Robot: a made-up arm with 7 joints. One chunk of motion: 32 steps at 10 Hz.
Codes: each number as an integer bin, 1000 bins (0 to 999) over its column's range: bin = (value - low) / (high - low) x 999, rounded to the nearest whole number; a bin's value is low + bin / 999 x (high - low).
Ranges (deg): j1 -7..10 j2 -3..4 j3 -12..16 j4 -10..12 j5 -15..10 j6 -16..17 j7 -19..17
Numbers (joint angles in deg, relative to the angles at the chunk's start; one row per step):
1: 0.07 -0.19 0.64 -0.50 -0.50 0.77 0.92
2: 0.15 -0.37 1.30 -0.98 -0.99 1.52 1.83
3: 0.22 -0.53 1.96 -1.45 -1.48 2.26 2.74
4: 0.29 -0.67 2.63 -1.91 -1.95 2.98 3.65
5: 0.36 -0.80 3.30 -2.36 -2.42 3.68 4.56
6: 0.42 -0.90 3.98 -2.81 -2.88 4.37 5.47
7: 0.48 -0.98 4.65 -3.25 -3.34 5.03 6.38
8: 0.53 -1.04 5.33 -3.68 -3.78 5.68 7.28
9: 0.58 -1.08 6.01 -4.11 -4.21 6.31 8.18
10: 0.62 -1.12 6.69 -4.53 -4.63 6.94 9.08
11: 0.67 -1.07 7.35 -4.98 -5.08 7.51 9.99
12: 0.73 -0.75 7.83 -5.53 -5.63 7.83 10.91
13: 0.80 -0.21 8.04 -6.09 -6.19 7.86 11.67
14: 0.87 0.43 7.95 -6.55 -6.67 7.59 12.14
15: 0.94 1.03 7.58 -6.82 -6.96 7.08 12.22
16: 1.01 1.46 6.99 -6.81 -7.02 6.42 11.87
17: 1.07 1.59 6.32 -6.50 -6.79 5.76 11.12
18: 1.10 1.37 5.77 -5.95 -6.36 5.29 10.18
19: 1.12 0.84 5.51 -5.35 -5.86 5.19 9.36
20: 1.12 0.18 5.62 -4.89 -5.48 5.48 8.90
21: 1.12 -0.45 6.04 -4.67 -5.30 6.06 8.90
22: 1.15 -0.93 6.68 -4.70 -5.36 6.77 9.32
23: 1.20 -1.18 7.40 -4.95 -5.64 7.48 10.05
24: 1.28 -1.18 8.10 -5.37 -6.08 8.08 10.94
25: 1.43 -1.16 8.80 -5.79 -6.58 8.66 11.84
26: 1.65 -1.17 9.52 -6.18 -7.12 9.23 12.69
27: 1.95 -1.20 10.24 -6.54 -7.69 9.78 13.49
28: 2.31 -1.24 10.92 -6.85 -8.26 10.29 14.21
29: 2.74 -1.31 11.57 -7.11 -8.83 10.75 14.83
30: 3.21 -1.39 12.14 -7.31 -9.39 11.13 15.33
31: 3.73 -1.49 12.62 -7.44 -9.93 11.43 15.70
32: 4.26 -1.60 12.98 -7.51 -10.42 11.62 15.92
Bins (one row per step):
1: 415 401 451 431 579 508 553
2: 420 375 475 410 560 530 578
3: 424 353 498 388 540 553 603
4: 428 333 522 367 521 575 629
5: 433 314 546 347 503 596 654
6: 436 300 570 326 484 617 679
7: 440 288 594 307 466 637 704
8: 442 280 618 287 448 656 729
9: 445 274 643 267 431 675 754
10: 448 268 667 248 414 694 779
11: 451 275 690 228 396 712 804
12: 454 321 708 203 374 721 830
13: 458 398 715 178 352 722 851
14: 462 490 712 157 333 714 864
15: 467 575 699 144 321 699 866
16: 471 637 678 145 319 679 857
17: 474 655 654 159 328 659 836
18: 476 624 634 184 345 645 810
19: 477 548 625 211 365 641 787
20: 477 454 629 232 380 650 774
21: 477 364 644 242 388 668 774
22: 479 295 666 241 385 689 786
23: 482 260 692 229 374 711 806
24: 487 260 717 210 356 729 831
25: 495 263 742 191 336 747 856
26: 508 261 768 173 315 764 879
27: 526 257 793 157 292 780 902
28: 547 251 818 143 269 796 922
29: 572 241 841 131 247 810 939
30: 600 230 861 122 224 821 953
31: 631 215 878 116 203 830 963
32: 662 200 891 113 183 836 969

